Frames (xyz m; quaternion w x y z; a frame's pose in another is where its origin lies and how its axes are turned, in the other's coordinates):
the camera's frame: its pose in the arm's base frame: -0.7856 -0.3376 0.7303 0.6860 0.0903 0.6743 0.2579
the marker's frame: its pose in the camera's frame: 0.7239 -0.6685 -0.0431 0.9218 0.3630 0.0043 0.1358
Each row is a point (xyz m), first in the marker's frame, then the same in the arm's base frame.
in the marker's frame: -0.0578 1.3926 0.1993
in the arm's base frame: 0.1660 0.1920 0.5782
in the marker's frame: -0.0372 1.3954 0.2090
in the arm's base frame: 0.1756 0.2046 0.5616
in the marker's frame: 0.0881 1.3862 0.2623
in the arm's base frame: 0.2157 0.2670 0.4471
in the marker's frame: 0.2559 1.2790 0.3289
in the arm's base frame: 0.2179 0.2927 0.2387
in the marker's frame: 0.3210 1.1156 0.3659
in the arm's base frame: 0.1675 0.2223 0.0812
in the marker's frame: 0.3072 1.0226 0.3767
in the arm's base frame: 0.1306 0.1505 0.0317
